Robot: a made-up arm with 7 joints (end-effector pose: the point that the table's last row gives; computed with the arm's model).
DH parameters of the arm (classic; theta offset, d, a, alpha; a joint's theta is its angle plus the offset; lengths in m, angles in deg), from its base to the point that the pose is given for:
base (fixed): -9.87 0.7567 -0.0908 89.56
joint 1: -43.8 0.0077 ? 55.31
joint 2: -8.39 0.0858 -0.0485 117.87
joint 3: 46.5 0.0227 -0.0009 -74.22
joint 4: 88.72 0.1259 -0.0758 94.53
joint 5: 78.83 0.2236 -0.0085 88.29
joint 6: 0 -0.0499 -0.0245 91.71
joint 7: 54.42 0 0.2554 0
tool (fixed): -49.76 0.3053 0 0
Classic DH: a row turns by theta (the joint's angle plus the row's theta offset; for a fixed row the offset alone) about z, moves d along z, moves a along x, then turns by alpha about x.
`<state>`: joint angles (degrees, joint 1 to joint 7).
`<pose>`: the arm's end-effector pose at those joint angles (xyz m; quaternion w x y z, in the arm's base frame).
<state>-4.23 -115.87 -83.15 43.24 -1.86 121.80 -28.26</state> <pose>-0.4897 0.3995 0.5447 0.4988 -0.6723 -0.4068 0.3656</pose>
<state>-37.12 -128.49 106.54 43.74 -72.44 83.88 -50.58</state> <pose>-0.1425 0.0370 0.3181 0.5075 -0.6995 0.3619 0.3495</pose>
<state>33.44 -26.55 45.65 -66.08 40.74 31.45 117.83</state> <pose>-0.2283 -0.1615 0.8707 0.5225 0.2195 0.2375 -0.7890</pose>
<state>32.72 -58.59 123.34 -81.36 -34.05 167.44 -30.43</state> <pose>-0.6618 0.3591 0.7218 0.4845 -0.5820 -0.0833 0.6478</pose>
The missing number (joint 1, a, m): -0.0948
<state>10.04 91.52 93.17 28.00 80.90 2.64 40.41</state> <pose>-0.1273 0.2843 0.8988 0.7619 0.3384 0.2527 0.4911</pose>
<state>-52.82 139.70 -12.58 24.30 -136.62 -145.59 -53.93</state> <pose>-0.4200 -0.5217 0.5946 0.1289 0.3971 0.5683 -0.7090</pose>
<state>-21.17 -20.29 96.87 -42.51 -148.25 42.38 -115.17</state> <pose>-0.3571 -0.2436 0.9563 0.2192 0.7648 -0.5574 0.2372</pose>
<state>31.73 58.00 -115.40 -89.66 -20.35 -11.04 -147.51</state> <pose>-0.1407 -0.1502 0.2908 0.1345 0.5653 0.4303 -0.6908</pose>
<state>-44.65 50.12 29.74 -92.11 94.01 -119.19 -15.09</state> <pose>-0.4207 0.2393 0.6201 0.2178 0.3833 -0.8928 -0.0923</pose>
